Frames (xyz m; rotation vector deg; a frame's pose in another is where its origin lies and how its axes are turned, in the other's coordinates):
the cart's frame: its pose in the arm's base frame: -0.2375 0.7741 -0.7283 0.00 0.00 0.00
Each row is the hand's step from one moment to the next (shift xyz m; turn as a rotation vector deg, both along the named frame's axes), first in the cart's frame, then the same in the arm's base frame.
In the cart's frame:
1: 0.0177 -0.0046 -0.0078 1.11 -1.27 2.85
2: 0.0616 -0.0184 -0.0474 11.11 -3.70 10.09
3: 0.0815 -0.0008 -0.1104 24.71 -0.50 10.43
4: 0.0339 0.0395 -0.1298 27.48 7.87 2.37
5: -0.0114 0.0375 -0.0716 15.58 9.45 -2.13
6: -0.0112 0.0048 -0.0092 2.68 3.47 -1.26
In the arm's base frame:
1: 0.0177 -0.0046 -0.0078 1.11 -1.27 2.85
2: 0.0616 -0.0184 -0.0474 11.11 -3.70 10.09
3: 0.0815 -0.0008 -0.1104 24.71 -0.50 10.43
4: 0.0339 0.0395 -0.1298 27.48 7.87 2.37
5: -0.0114 0.0375 -0.0716 15.58 9.45 -2.13
6: -0.0112 0.0048 -0.0092 2.68 3.47 -1.26

